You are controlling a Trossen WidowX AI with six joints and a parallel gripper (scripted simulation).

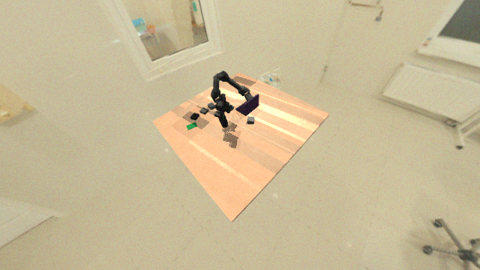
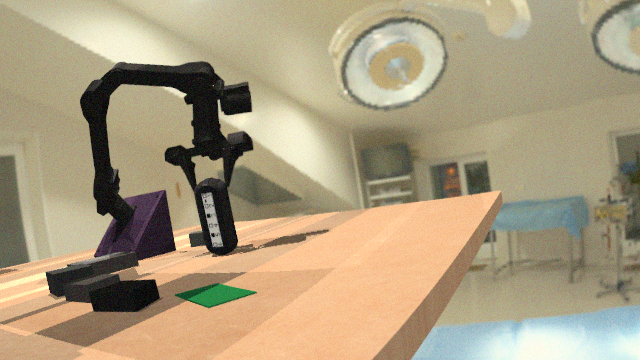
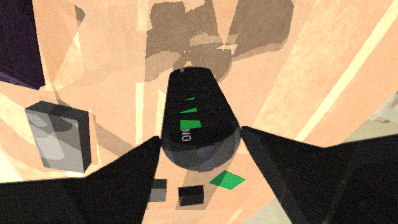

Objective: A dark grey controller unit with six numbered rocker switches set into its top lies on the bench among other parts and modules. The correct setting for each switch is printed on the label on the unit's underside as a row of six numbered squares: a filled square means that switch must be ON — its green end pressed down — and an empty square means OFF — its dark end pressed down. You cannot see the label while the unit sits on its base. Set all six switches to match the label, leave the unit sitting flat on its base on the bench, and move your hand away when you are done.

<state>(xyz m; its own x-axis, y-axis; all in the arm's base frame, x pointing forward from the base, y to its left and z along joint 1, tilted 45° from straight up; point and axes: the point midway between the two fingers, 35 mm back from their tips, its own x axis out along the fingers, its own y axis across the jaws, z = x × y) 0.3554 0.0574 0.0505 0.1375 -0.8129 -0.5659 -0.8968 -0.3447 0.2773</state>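
The grey block lies 21 cm behind my gripper tip, 15 cm to the left of it and 12 cm below it. Round my gripper tip: flat green card 25 cm to the right, 22 cm ahead, 13 cm below.
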